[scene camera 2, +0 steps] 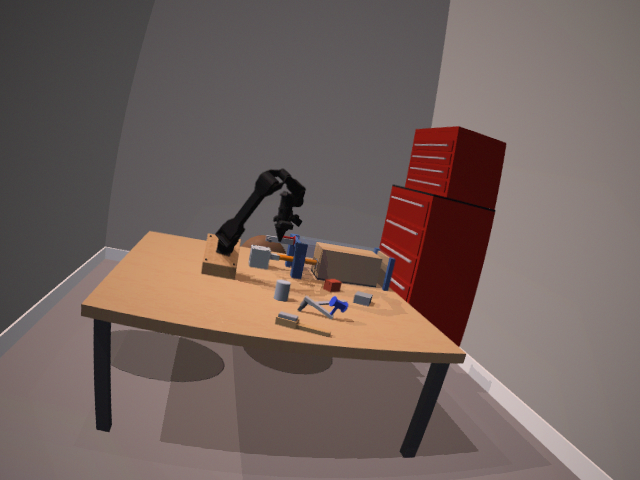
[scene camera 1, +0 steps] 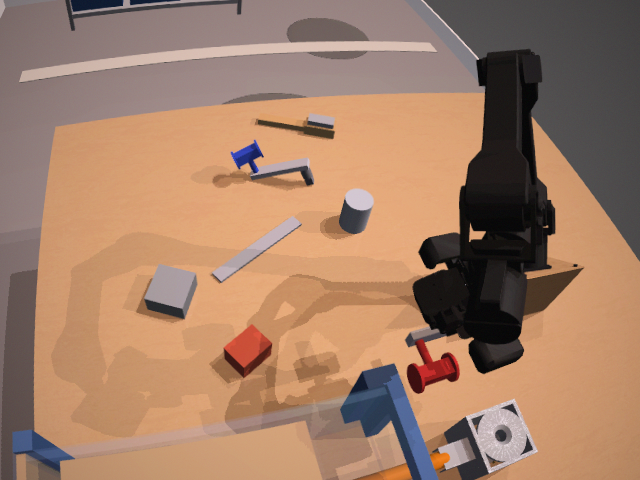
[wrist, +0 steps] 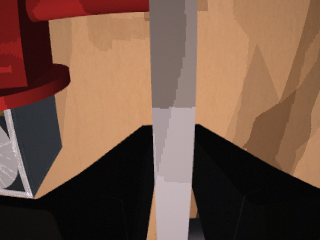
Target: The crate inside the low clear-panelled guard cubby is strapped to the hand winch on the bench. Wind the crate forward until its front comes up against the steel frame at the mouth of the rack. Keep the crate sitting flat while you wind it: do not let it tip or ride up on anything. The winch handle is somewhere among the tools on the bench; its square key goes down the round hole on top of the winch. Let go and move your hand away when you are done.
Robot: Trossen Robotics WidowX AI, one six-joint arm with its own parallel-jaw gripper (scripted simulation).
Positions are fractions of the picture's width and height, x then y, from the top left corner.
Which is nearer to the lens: the flat grey bar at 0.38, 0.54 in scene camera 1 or the red block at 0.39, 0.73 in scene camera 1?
The red block.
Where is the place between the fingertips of my gripper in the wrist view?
0.53, 0.57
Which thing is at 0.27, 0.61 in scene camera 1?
A grey block.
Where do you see a blue-gripped crank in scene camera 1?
0.39, 0.32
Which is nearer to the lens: the brush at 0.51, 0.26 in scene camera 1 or the flat grey bar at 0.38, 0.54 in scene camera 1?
The flat grey bar.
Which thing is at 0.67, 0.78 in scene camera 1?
A red grip.
